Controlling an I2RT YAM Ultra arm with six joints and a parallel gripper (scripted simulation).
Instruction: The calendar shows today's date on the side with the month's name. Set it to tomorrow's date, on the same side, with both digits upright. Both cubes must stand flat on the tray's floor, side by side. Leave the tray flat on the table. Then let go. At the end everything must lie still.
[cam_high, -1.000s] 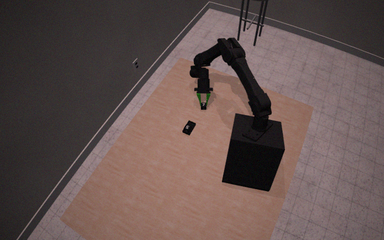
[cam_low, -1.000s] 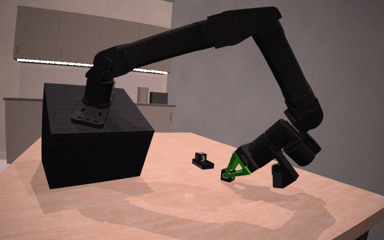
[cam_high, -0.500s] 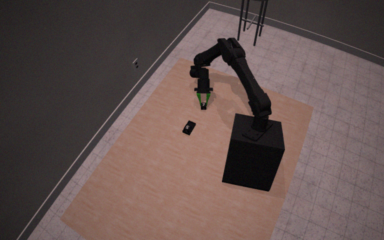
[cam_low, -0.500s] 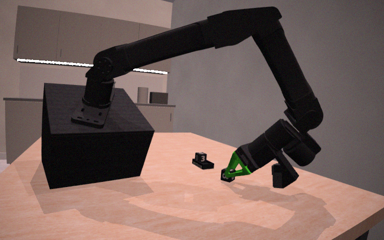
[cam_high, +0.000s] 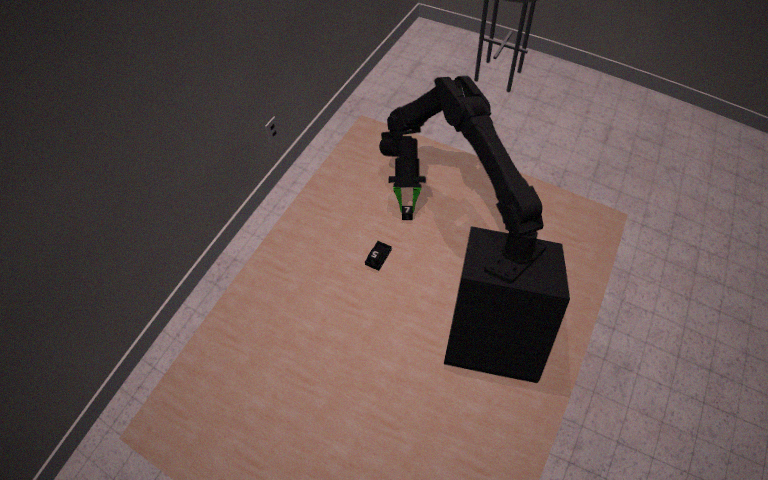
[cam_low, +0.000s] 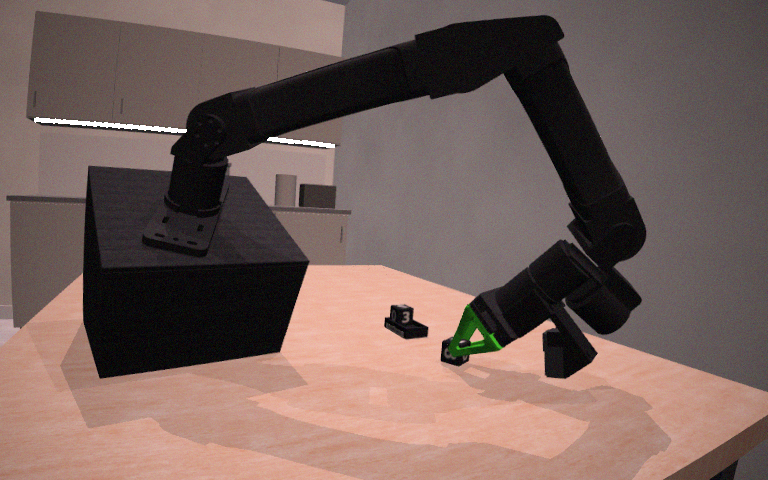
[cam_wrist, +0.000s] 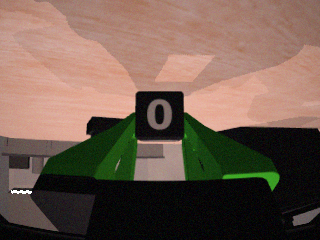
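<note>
The black cube lies 1 cm to the left of my hand and 1 cm below it. The rest, counted from my hand: black tray (2 cm behind, 16 cm to the left, 2 cm below).
</note>
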